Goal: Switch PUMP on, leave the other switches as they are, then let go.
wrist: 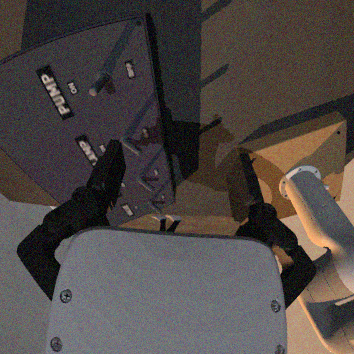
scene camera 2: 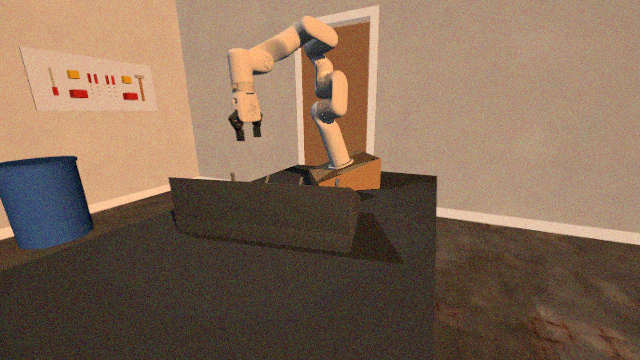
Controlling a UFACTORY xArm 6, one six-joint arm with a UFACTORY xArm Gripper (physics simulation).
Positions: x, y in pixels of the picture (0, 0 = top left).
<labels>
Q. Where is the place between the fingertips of my gripper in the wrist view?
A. At 178, 158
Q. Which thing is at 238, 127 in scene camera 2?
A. My gripper.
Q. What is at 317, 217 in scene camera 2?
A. A dark switch panel.
</labels>
